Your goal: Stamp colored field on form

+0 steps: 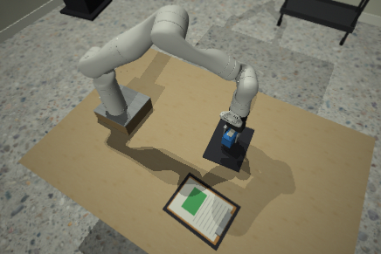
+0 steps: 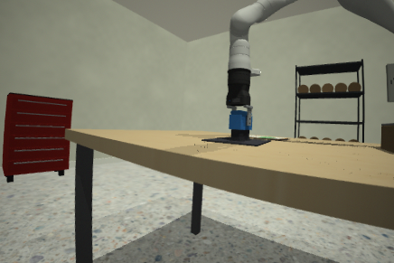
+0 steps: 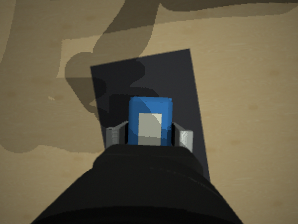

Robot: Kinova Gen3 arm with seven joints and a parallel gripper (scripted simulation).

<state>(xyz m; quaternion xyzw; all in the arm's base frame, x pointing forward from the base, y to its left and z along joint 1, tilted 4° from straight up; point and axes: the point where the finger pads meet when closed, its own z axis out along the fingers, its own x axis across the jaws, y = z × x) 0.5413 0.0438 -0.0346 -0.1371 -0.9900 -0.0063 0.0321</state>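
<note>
My gripper is now 20 mm above the blue stamp. From my hand the other things lie so: clipboard 320 mm to the right, 70 mm below, 10 mm ahead; then dark mat 70 mm below.
</note>
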